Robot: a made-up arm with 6 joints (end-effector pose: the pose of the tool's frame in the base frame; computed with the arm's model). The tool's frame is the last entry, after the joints. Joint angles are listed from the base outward.
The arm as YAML. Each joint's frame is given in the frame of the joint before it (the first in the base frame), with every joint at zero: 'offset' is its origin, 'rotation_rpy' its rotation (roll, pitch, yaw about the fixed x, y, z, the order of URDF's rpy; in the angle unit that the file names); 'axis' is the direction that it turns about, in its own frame. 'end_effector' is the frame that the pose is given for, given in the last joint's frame.
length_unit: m
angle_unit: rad
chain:
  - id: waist
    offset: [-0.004, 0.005, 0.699]
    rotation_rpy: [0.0, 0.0, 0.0]
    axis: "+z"
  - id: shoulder
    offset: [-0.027, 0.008, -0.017]
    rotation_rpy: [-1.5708, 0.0, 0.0]
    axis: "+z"
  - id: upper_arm
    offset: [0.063, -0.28, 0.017]
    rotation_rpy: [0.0, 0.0, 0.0]
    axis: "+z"
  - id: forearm
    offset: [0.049, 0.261, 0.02]
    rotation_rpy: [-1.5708, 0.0, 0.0]
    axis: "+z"
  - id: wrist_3
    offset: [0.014, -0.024, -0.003]
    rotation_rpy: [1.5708, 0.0, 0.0]
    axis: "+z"
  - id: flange
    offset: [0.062, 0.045, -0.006]
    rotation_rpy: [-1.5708, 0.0, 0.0]
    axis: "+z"
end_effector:
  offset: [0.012, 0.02, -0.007]
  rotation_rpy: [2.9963, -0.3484, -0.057]
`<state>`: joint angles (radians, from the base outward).
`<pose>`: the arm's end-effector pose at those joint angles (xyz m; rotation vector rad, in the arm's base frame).
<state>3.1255 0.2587 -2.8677 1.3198 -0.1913 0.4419</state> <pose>-0.1967 0.0461 1.2134 1.7866 2.0597 0.7269</pose>
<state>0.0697 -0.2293 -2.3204 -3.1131 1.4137 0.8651</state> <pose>0.0872 0.0602 1.2685 2.1734 1.0983 1.5901</pose>
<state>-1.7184 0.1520 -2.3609 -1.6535 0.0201 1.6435</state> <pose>0.0503 -0.3003 1.1558 -1.7063 -1.2030 -1.2654</pose>
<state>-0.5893 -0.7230 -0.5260 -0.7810 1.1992 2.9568</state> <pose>0.1501 -0.0174 0.8537 0.1174 -0.8273 -2.9676</pose>
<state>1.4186 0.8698 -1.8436 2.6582 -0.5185 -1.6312</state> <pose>0.0899 0.4147 0.6503 0.1896 -0.0744 0.3800</pose>
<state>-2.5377 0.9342 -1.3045 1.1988 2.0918 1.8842</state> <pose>-0.2667 -0.2801 0.5601 -1.9600 -0.8082 0.4414</pose>
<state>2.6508 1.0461 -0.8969 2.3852 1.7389 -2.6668</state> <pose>-0.2876 0.1134 0.4448 1.6174 0.6827 2.4059</pose>
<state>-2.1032 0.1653 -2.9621 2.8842 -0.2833 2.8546</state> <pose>-0.1016 -0.1510 1.2105 -2.5357 -0.3818 -1.1450</pose>
